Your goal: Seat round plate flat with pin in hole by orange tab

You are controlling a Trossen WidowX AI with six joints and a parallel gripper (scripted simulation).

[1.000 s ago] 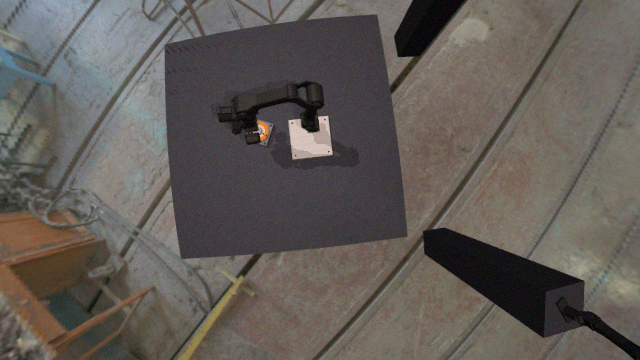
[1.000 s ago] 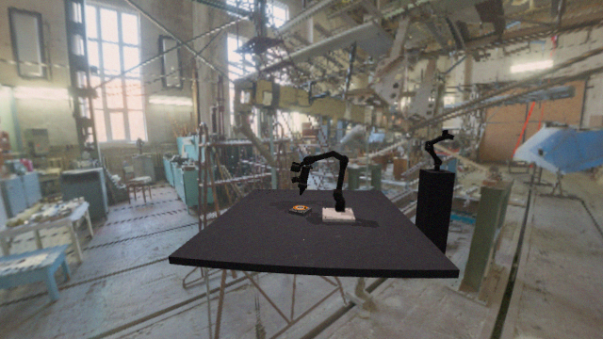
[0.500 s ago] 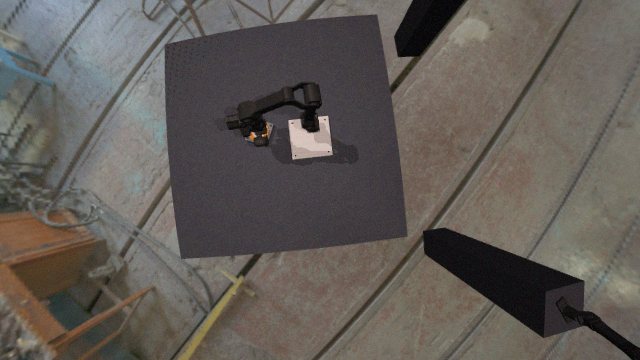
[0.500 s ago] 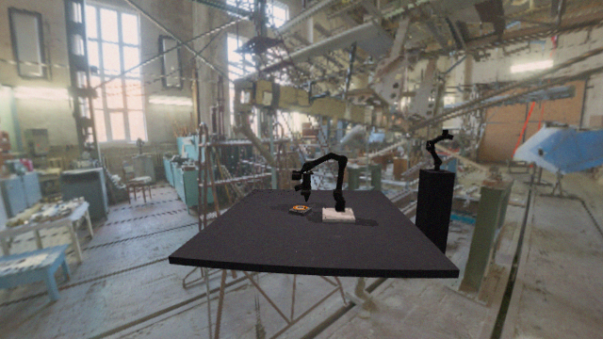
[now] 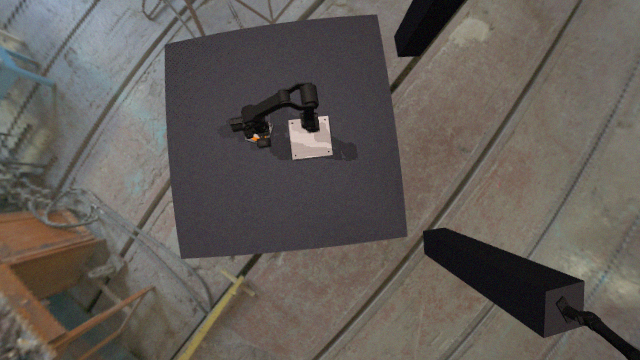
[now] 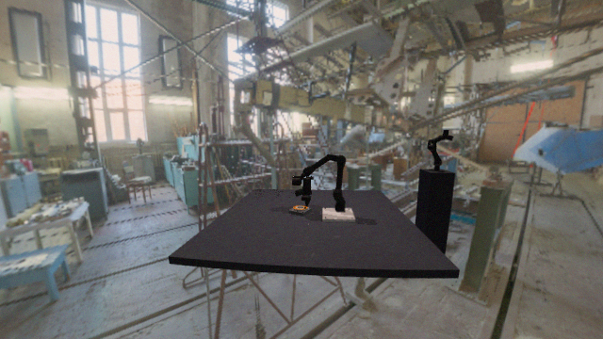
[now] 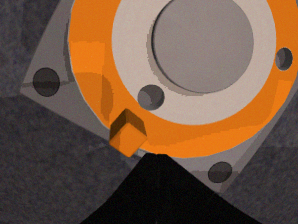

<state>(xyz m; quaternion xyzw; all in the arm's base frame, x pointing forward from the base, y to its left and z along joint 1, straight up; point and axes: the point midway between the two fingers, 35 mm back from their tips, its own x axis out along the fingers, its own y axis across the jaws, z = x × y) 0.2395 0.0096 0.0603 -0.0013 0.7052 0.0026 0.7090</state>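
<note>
Now: the round orange plate 30 mm ahead of my gripper tip and 10 mm below it. The rest, counted from my gripper tip: square grey base: 50 mm ahead, 10 mm to the right, 20 mm below.
</note>
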